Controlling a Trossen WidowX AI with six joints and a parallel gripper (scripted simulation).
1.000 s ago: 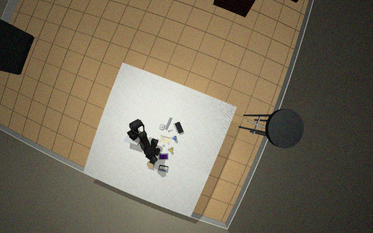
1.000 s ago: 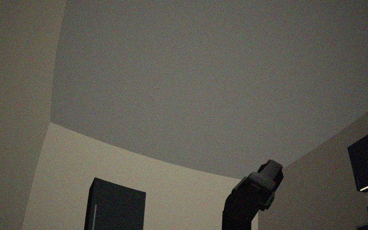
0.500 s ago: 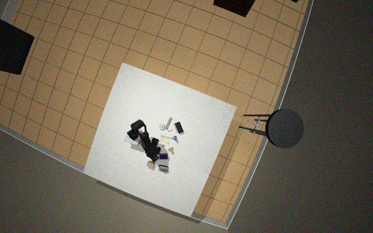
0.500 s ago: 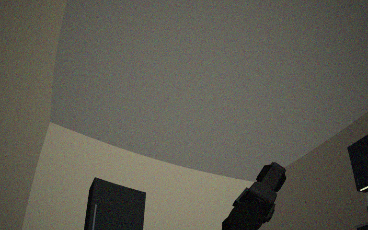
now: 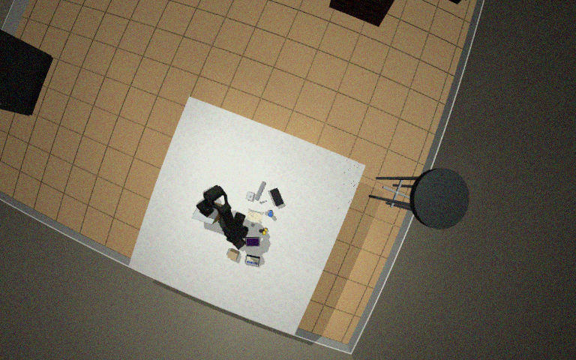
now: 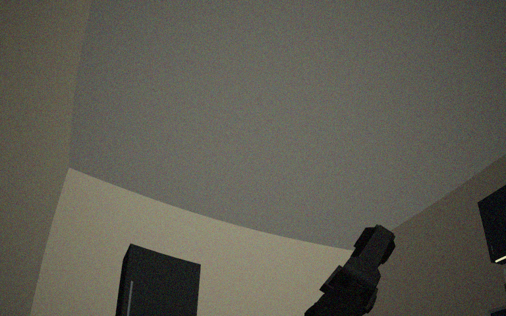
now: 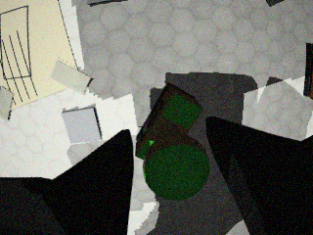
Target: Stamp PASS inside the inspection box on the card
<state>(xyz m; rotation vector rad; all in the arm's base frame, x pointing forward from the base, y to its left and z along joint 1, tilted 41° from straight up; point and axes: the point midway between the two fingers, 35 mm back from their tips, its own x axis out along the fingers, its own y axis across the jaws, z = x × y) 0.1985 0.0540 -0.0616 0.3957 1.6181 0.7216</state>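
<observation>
Right now my gripper tip is right at the PASS stamp. The rest, counted from my gripper tip: purple ink pad: 13 cm ahead, 6 cm to the right, 2 cm below; cream card: 6 cm ahead, 10 cm to the left, 2 cm below; red-knobbed stamp: 4 cm ahead, 11 cm to the right.
</observation>
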